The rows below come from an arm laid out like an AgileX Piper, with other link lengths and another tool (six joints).
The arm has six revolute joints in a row. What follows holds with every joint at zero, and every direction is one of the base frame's. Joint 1 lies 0.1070 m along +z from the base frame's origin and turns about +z. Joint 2 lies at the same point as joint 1 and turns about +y. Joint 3 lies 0.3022 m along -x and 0.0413 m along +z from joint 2 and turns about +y. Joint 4 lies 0.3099 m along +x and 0.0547 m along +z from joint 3 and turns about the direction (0.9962, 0, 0.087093). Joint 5 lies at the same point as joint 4 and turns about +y. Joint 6 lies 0.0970 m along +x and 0.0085 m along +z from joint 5 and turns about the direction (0.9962, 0, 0.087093). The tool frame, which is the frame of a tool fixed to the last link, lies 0.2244 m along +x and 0.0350 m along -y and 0.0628 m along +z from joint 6; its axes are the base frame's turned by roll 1.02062, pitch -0.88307 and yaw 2.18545 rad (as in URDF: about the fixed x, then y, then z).
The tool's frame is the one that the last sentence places.
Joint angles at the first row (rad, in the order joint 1, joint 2, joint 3, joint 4, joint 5, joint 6):
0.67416 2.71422 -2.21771 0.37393 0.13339 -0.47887
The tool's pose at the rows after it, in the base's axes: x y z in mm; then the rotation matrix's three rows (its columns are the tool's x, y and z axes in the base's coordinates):
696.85 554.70 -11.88; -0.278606 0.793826 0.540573; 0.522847 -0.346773 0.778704; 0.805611 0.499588 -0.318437
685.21 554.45 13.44; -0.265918 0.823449 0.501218; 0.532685 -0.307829 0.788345; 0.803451 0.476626 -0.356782
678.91 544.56 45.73; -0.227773 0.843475 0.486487; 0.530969 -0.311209 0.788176; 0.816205 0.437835 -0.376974
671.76 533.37 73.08; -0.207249 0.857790 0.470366; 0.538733 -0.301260 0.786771; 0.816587 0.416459 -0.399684
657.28 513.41 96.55; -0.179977 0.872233 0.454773; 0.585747 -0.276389 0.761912; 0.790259 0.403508 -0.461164
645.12 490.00 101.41; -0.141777 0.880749 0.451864; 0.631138 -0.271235 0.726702; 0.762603 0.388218 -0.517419
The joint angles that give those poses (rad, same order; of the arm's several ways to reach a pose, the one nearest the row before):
0.67416 2.65923 -2.21774 0.37023 0.23843 -0.47955
0.66780 2.59385 -2.21766 0.35635 0.35515 -0.47333
0.65417 2.52252 -2.21770 0.33948 0.46061 -0.42619
0.64068 2.46080 -2.21768 0.32600 0.55405 -0.40518
0.63560 2.38364 -2.21004 0.24964 0.68170 -0.34494
0.63192 2.31831 -2.16204 0.18915 0.75361 -0.29430

